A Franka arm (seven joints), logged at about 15 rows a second.
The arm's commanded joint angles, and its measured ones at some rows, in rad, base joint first. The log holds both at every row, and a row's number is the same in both.
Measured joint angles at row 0: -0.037 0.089 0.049 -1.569 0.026 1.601 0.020
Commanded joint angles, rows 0 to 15: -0.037 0.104 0.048 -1.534 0.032 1.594 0.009; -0.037 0.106 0.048 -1.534 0.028 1.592 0.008; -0.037 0.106 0.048 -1.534 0.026 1.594 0.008; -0.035 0.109 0.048 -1.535 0.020 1.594 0.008; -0.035 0.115 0.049 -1.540 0.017 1.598 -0.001; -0.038 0.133 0.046 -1.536 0.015 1.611 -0.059; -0.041 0.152 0.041 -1.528 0.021 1.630 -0.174; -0.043 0.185 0.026 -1.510 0.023 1.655 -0.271; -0.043 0.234 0.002 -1.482 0.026 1.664 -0.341; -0.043 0.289 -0.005 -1.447 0.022 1.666 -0.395; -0.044 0.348 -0.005 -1.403 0.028 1.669 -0.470; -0.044 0.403 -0.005 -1.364 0.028 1.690 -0.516; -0.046 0.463 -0.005 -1.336 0.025 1.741 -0.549; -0.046 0.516 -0.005 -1.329 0.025 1.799 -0.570; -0.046 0.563 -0.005 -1.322 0.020 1.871 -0.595; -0.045 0.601 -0.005 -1.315 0.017 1.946 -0.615
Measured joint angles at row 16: -0.043 0.450 -0.007 -1.415 0.024 1.824 -0.534
